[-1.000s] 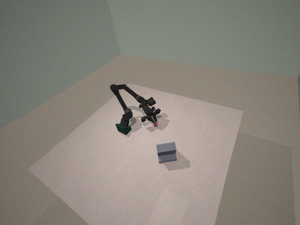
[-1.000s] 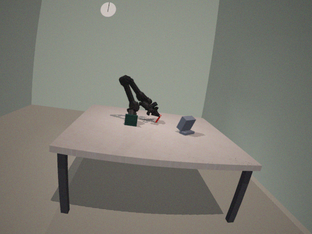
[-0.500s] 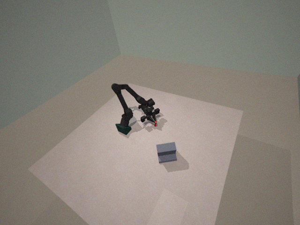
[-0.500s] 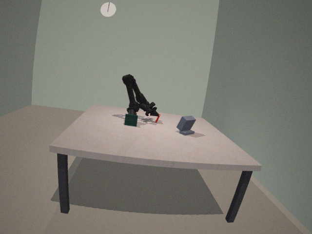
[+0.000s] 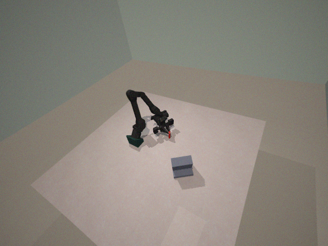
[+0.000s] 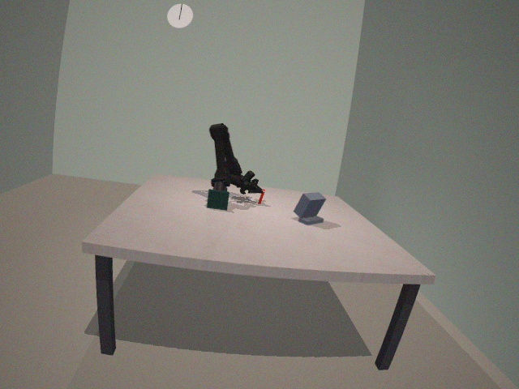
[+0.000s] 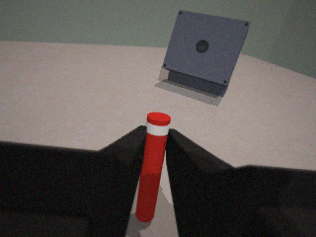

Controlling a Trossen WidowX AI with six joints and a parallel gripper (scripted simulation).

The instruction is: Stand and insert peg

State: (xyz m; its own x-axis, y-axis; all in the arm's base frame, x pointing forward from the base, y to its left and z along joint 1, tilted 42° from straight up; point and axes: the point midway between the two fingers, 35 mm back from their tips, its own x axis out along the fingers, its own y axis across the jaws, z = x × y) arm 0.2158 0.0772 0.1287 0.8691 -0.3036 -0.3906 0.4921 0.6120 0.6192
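The red peg is 1 cm below my gripper tip. The rest, counted from my gripper tip: low foot: 24 cm to the right, 21 cm ahead, 6 cm below; then grey sloped panel: 22 cm to the right, 19 cm ahead, 1 cm above.
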